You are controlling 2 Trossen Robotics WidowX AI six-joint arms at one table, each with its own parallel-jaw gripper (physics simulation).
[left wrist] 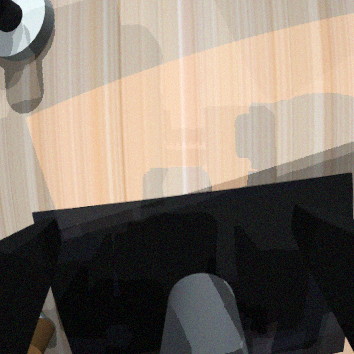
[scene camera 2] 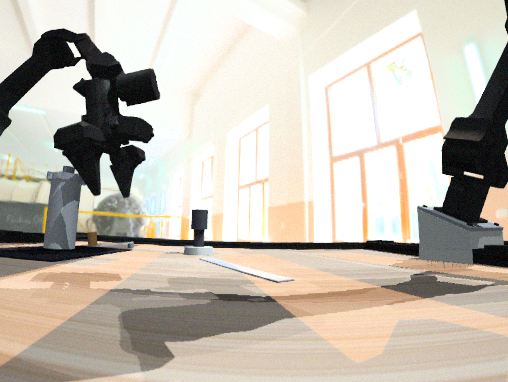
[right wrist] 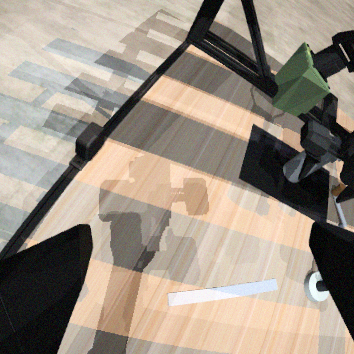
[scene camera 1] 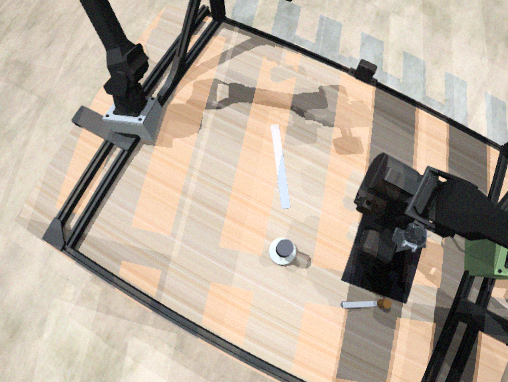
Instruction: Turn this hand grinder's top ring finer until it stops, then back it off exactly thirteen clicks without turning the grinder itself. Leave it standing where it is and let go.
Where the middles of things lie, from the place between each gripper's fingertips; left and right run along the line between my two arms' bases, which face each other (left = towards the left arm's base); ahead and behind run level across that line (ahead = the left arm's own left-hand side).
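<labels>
The hand grinder (scene camera 2: 63,205) is 380 mm to the left of my right hand, 260 mm ahead of it and 260 mm below it. Counted from my right hand again, the dark knob on white disc (scene camera 2: 199,221) is 150 mm to the left, 370 mm ahead and 290 mm below. I find the black mat (scene camera 1: 394,281) 340 mm below my right hand, 260 mm ahead of it and 380 mm to the left of it, and the thin strip (scene camera 1: 280,167) 340 mm below that hand, 180 mm ahead of it and 70 mm to the left of it.
For my left hand, the thin strip is 210 mm to the right of it, 80 mm behind it and 100 mm below it. The dark knob on white disc is 130 mm to the right of my left hand, 110 mm ahead of it and 50 mm below it. The black mat is 100 mm below my left hand and 90 mm to the left of it, and the hand grinder is 20 mm below my left hand and 90 mm to the left of it.
</labels>
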